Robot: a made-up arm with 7 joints.
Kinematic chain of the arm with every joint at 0, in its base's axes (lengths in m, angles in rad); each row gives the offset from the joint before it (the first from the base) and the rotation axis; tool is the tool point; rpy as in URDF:
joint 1: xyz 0 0 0.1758 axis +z
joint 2: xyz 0 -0.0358 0.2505 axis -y
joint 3: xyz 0 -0.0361 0.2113 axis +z
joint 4: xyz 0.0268 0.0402 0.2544 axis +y
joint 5: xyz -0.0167 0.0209 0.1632 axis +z
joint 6: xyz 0 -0.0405 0.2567 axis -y
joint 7: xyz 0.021 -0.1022 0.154 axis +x
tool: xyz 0 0 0 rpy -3.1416 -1.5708 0
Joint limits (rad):
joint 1: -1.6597..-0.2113
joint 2: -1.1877..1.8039
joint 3: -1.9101..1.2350
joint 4: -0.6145..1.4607
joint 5: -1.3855..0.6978
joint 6: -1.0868..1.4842
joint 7: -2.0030..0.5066
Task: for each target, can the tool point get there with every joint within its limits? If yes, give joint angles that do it. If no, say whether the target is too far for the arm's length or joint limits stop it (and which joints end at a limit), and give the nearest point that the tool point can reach.
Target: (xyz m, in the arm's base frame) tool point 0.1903 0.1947 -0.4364
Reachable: no: joint limits stop it (at a limit: joint 1, joint 2, joint 4, joint 6) | nearest point 0.1069 0.5884 -0.1351 | short by 0.503 m
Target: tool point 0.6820 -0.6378 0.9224
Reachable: yes | joints -0.5159 -0.9624 -0.5891 0.4212 -0.4345 0.2688 -0.9670
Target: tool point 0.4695 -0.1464 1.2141
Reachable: yes | joints -0.6335 -0.1230 0.4498 1.2122 -0.7821 1.1039 -0.8574
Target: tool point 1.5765 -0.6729 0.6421
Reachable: no: too far | nearest point 0.9623 -0.4109 0.6085 | short by 0.669 m
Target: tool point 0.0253 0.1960 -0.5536
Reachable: no: joint limits stop it (at a limit: joint 1, joint 2, joint 4, joint 6) | nearest point 0.0182 0.5928 -0.1525 | short by 0.564 m
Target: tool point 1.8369 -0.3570 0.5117
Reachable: no: too far | nearest point 1.0098 -0.2412 0.5488 | short by 0.836 m
